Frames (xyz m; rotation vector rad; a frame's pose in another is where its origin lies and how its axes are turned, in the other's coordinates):
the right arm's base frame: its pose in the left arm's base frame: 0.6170 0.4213 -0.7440 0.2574 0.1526 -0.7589
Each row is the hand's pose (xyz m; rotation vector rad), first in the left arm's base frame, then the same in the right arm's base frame.
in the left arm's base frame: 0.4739 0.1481 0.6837 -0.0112 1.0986 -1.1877
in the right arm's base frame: -0.2489 -0.0400 1.4387 -0.4878 0.6944 -0.6174
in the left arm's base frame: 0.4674 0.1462 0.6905 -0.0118 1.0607 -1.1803
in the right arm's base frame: -0.2539 -0.0446 1.4455 -0.4785 0.6620 -0.6011
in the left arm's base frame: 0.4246 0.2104 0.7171 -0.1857 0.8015 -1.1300
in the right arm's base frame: -0.3329 -0.0251 1.4508 -0.5603 0.3818 -0.5101
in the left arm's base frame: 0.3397 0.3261 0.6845 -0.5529 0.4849 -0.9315
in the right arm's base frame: -0.4626 -0.0093 1.3829 -0.8146 -0.0059 -0.2991
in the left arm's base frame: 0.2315 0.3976 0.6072 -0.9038 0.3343 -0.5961
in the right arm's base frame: -0.5695 -0.0483 1.2838 -1.1345 -0.2340 0.0012
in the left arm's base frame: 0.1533 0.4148 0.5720 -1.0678 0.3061 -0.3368
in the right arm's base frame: -0.6289 -0.0970 1.2418 -1.3195 -0.2932 0.2318
